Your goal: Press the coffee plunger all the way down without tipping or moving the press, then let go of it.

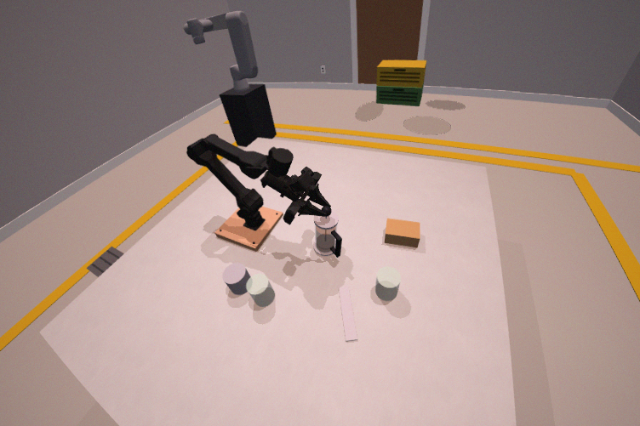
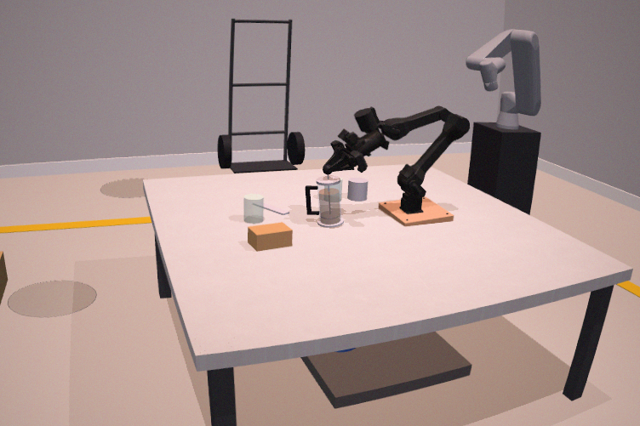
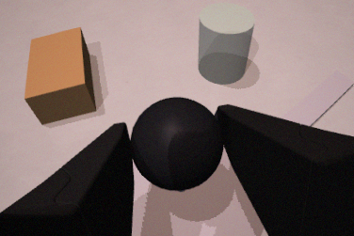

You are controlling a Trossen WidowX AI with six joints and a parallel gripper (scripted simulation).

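Now: the glass coffee press 90 mm below my gripper tip and 10 mm to the right of it. Round my gripper tip: orange block: 210 mm ahead, 160 mm below, 130 mm to the left.
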